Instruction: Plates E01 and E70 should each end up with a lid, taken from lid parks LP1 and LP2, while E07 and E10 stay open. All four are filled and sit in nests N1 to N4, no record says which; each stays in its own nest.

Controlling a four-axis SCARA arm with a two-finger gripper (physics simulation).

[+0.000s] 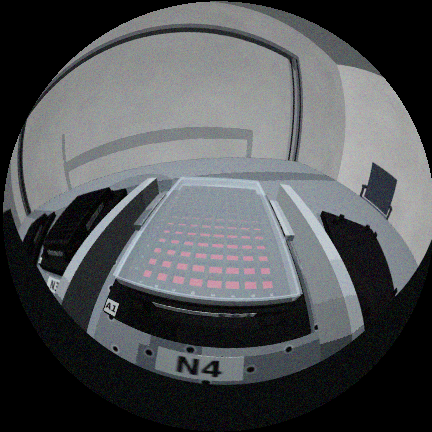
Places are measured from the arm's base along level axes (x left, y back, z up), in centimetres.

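Pixels of known places: gripper, fingertip midpoint: (216, 189).
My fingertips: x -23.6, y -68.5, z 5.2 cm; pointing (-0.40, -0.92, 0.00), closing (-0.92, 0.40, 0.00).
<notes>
Ahead of a thing's pixels: the offset from my fingertips to its top centre. "spot": to the spot under its first point.
My gripper (216, 189) is shut on a clear lid, with one finger along each long side. The lid @(dx +0.9, dy +2.1, dz -0.4 cm) (215, 200) is level and lies over the black plate @(dx +1.0, dy +2.2, dz -1.7 cm) (200, 327) in nest N4 @(spot: dx +8.8, dy +8.8, dz -3.9 cm) (125, 337). Pink filled wells show through the lid. The lid's front edge is at the top of the plate's front wall; I cannot tell whether it rests on the plate or is slightly above it. An A1 tag @(spot: dx +8.9, dy +7.0, dz -2.7 cm) (111, 307) is at the plate's front left corner. No plate code is readable. Lid parks LP1 and LP2 cannot be made out.
Left of the left finger, a dark plate @(dx +17.8, dy -4.5, dz -1.3 cm) (75, 230) stands behind the N3 label @(spot: dx +19.0, dy +5.2, dz -3.7 cm) (53, 285). Another dark, flat-topped object @(dx -13.3, dy +12.4, dz -1.9 cm) (355, 250) is close outside the right finger. The N4 label @(spot: dx +4.7, dy +11.1, dz -3.7 cm) (200, 367) is in front. A chair (382, 187) stands far right, beyond the table.
</notes>
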